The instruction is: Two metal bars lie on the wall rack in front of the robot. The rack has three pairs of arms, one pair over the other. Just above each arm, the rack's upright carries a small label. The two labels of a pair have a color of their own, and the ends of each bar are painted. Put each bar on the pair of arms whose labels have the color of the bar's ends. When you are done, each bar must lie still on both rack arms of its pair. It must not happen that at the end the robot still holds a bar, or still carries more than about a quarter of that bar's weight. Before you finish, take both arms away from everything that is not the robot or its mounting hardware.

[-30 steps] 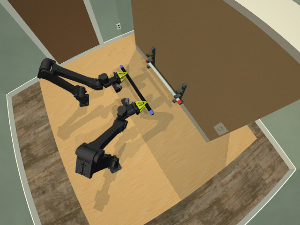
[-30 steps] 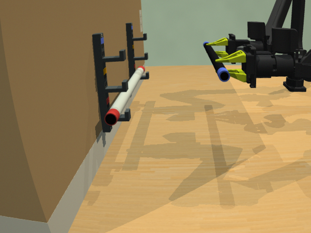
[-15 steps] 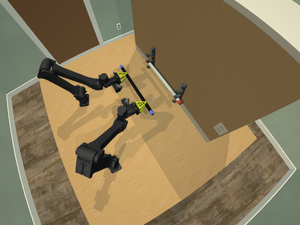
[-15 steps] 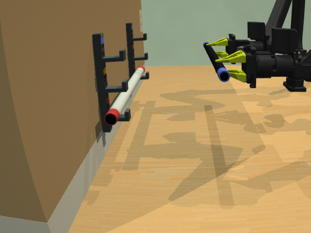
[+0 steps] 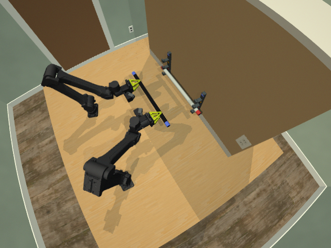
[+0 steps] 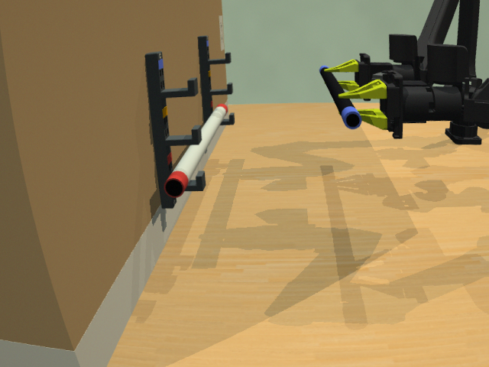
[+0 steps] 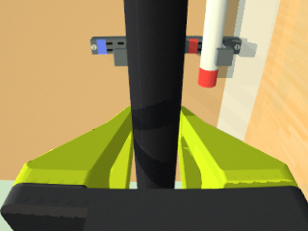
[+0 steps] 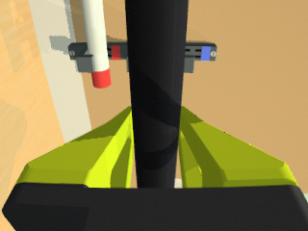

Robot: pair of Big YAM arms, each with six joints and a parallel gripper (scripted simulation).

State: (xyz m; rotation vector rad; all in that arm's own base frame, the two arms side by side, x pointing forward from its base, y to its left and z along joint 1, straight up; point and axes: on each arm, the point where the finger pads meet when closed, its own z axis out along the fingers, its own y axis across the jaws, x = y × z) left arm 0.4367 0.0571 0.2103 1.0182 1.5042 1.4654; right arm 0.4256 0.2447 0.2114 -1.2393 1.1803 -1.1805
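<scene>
The black bar is 15 cm to the right of my left hand. From my left hand the other things lie so: grey baseboard (30 cm ahead, 18 cm to the right, 18 cm below); then brown wall (45 cm ahead, 18 cm to the right, 24 cm above).
</scene>
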